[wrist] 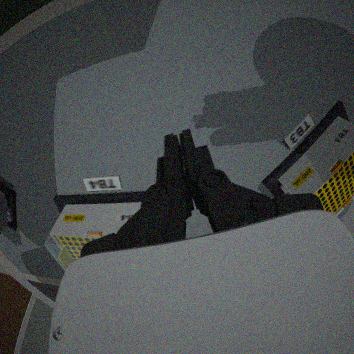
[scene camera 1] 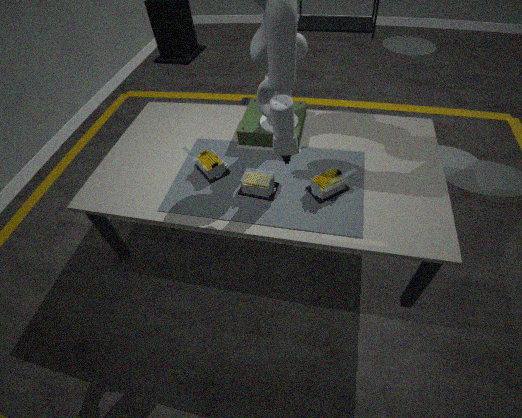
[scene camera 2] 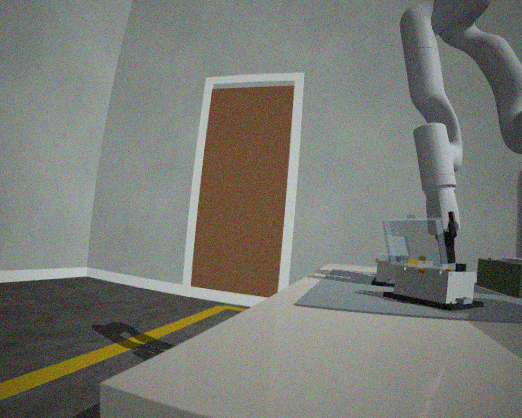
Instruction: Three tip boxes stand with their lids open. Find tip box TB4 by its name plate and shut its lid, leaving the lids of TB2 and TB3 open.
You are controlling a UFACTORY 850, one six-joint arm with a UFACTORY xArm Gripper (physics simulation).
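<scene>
Tip box TB4 (scene camera 1: 257,185) (wrist: 100,212) is the middle box; its name plate (wrist: 102,183) shows in the wrist view. Its clear lid (scene camera 1: 258,176) appears to lie shut over the yellow rack. TB3 (scene camera 1: 327,189) (scene camera 2: 420,285) (wrist: 320,157) is the right box in scene camera 1; its clear lid (scene camera 1: 348,175) (scene camera 2: 415,237) stands open. TB2 (scene camera 1: 212,167) is the left box, its clear lid raised; its plate is unreadable there. My gripper (scene camera 1: 286,160) (scene camera 2: 450,262) (wrist: 183,150) is shut and empty, above the mat on the base side, between TB4 and TB3, apart from both.
The boxes stand on a blue-grey mat (scene camera 1: 350,217) (scene camera 2: 340,300) on the pale table (scene camera 1: 405,225) (scene camera 2: 280,360). The arm's green base block (scene camera 1: 250,131) (scene camera 2: 500,276) stands behind the mat. TB3's raised lid is the nearest tall obstacle in scene camera 2.
</scene>
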